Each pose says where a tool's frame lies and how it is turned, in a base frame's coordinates. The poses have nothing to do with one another.
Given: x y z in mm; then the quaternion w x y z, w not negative.
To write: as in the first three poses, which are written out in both.
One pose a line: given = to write
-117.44 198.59 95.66 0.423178 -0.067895 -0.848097 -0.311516 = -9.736 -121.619 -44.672 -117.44 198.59 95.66
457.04 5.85 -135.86 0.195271 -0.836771 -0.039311 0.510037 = -134.360 -6.312 81.897 457.04 5.85 -135.86
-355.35 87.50 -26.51 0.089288 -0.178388 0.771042 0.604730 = -30.404 131.413 103.067 -355.35 87.50 -26.51
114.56 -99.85 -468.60 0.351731 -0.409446 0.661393 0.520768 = -60.716 98.077 77.224 114.56 -99.85 -468.60
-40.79 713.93 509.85 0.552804 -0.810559 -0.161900 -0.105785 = -109.799 -21.931 -14.330 -40.79 713.93 509.85
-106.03 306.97 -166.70 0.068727 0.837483 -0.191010 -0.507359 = 144.488 -32.954 -87.533 -106.03 306.97 -166.70
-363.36 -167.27 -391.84 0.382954 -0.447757 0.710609 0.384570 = -65.419 103.823 56.187 -363.36 -167.27 -391.84
